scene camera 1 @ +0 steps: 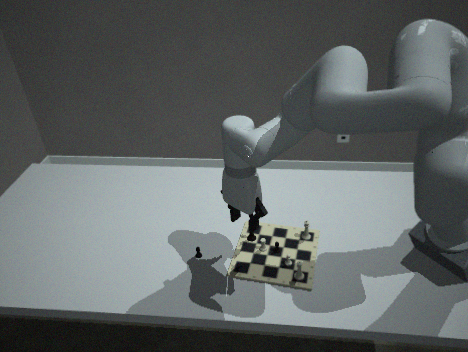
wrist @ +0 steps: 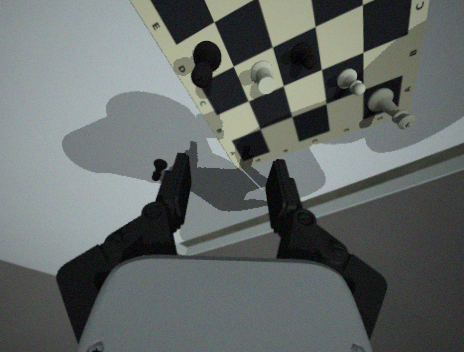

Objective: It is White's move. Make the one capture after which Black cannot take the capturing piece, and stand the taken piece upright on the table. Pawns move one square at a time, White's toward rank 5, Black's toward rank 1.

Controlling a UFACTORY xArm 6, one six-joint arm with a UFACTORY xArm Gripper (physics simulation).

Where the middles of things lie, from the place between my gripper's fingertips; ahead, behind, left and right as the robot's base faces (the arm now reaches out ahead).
Scene:
Now: hand 1 cm past the tall black piece (wrist: 207, 56), 5 cm to the left of it and 7 cm above it. From my hand the other things lie so: chessboard (scene camera 1: 248, 262): 8 cm behind, 1 cm to the right, 10 cm below.

